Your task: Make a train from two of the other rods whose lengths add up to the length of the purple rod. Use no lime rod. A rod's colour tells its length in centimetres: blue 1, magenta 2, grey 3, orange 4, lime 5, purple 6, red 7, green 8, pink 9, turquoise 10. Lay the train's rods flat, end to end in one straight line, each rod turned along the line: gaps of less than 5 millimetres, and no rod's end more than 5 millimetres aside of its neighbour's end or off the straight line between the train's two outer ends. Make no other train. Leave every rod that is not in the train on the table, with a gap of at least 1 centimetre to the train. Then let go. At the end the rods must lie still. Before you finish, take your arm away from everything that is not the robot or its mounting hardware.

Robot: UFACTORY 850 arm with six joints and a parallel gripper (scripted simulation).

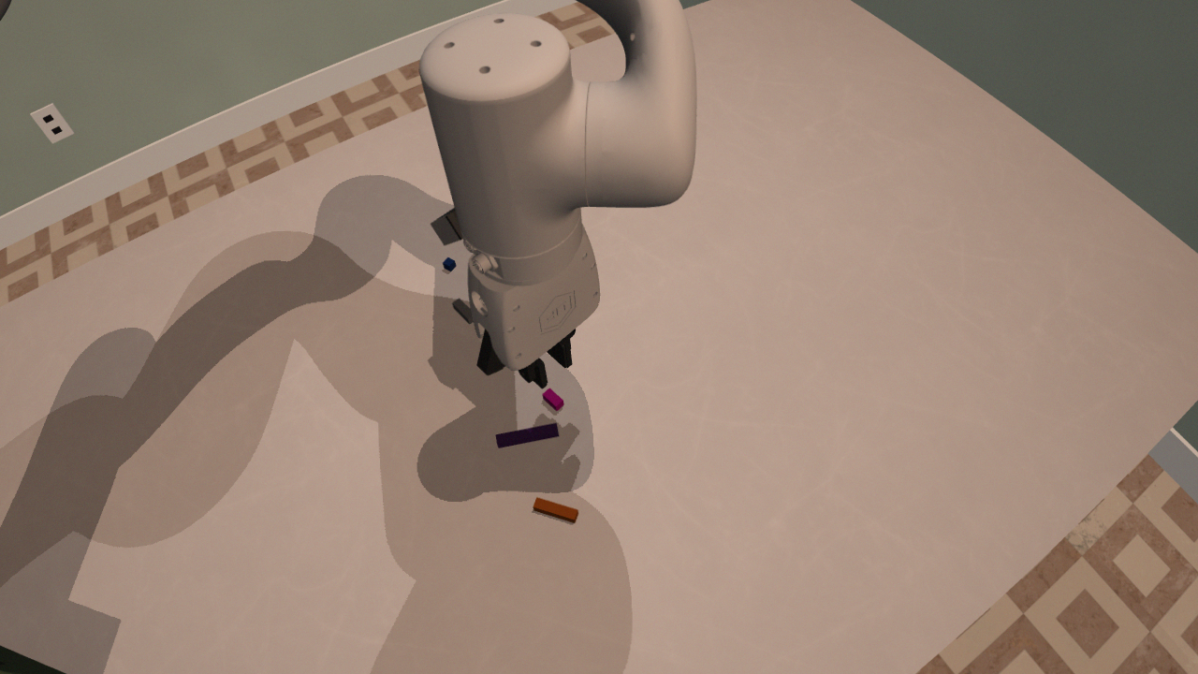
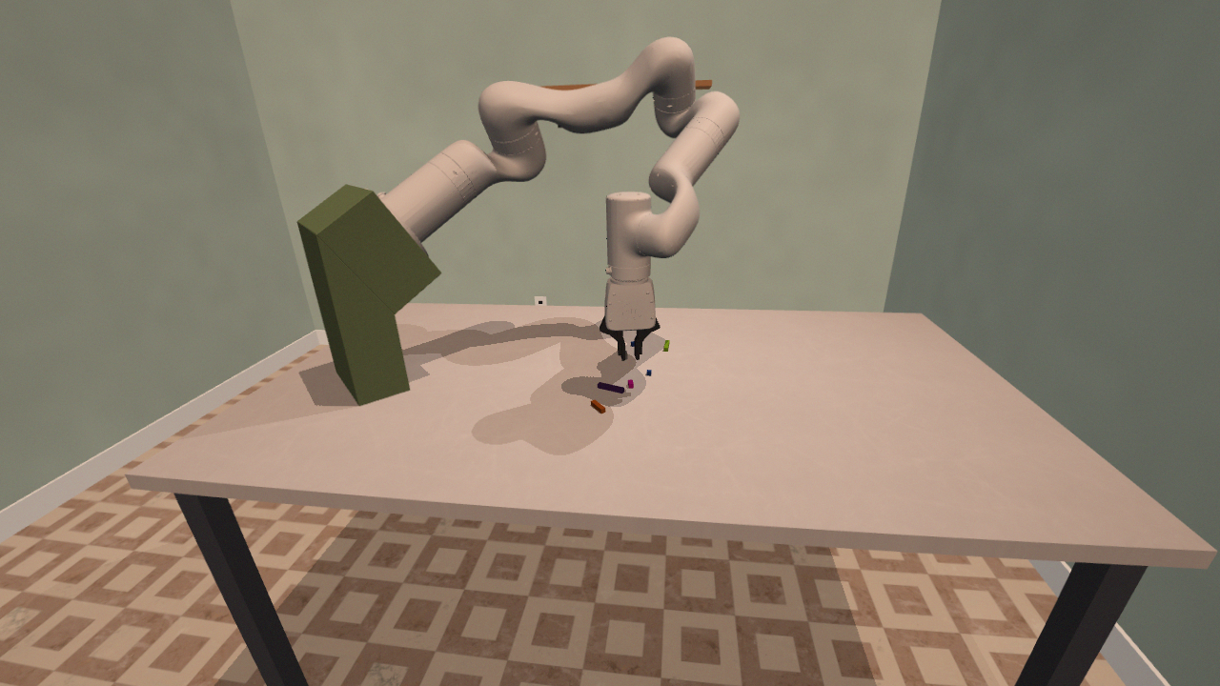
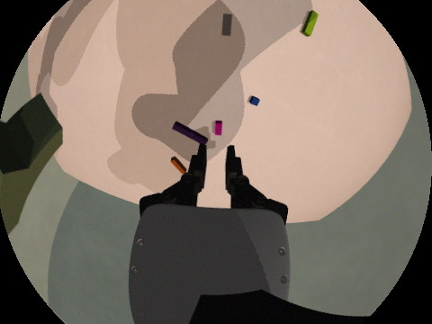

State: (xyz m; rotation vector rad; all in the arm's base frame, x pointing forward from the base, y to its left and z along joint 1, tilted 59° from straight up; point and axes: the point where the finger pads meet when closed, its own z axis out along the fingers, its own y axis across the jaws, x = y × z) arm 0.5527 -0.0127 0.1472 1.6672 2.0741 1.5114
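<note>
The magenta rod is 8 cm below my hand. Round my hand: grey rod 7 cm behind, 13 cm to the left, 8 cm below; then purple rod 3 cm behind, 3 cm to the right, 8 cm below; then orange rod 2 cm behind, 11 cm to the right, 8 cm below.
</note>
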